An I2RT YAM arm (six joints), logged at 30 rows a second.
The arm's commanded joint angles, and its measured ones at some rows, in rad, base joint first. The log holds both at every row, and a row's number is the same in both.
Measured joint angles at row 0:
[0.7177, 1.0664, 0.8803, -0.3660, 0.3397, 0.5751]
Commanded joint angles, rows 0 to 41:
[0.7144, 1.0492, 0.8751, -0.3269, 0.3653, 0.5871]
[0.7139, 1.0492, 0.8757, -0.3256, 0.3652, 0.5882]
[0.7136, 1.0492, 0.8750, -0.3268, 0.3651, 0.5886]
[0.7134, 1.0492, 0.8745, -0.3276, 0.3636, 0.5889]
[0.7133, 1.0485, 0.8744, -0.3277, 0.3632, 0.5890]
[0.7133, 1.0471, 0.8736, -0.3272, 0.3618, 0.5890]
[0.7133, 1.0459, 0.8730, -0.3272, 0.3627, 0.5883]
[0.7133, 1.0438, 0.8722, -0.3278, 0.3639, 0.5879]
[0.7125, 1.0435, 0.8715, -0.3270, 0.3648, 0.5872]
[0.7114, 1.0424, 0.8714, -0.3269, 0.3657, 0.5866]
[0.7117, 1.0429, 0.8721, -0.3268, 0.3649, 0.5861]
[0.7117, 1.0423, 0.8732, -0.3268, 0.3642, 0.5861]
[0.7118, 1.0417, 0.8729, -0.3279, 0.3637, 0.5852]
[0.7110, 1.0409, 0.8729, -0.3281, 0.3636, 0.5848]
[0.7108, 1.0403, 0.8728, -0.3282, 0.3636, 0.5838]
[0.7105, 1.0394, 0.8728, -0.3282, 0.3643, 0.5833]
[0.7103, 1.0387, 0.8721, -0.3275, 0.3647, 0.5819]
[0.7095, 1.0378, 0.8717, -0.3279, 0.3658, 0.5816]
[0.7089, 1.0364, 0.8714, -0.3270, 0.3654, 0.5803]
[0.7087, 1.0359, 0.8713, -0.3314, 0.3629, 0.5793]
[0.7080, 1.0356, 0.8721, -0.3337, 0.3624, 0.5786]
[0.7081, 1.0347, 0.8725, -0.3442, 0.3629, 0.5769]
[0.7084, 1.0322, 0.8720, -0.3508, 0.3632, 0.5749]
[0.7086, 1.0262, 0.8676, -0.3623, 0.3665, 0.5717]
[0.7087, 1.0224, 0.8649, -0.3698, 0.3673, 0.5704]
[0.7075, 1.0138, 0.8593, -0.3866, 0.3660, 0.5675]
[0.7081, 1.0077, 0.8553, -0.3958, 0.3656, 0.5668]
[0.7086, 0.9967, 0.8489, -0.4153, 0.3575, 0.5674]
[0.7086, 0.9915, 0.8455, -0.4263, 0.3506, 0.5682]
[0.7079, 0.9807, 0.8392, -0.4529, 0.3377, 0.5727]
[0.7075, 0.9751, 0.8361, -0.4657, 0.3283, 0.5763]
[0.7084, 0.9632, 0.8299, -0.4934, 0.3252, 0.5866]
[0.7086, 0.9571, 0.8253, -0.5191, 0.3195, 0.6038]
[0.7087, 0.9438, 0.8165, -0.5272, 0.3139, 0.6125]
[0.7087, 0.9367, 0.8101, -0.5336, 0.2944, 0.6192]
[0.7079, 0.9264, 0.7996, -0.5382, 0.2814, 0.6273]
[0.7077, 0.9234, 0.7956, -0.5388, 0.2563, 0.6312]
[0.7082, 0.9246, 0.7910, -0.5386, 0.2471, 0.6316]
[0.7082, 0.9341, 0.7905, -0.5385, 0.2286, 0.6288]
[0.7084, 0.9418, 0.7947, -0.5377, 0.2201, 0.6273]
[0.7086, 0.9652, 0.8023, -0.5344, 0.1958, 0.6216]
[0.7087, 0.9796, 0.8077, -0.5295, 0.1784, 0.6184]
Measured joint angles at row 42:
[0.7109, 0.9463, 0.7952, -0.5331, 0.2573, 0.6086]
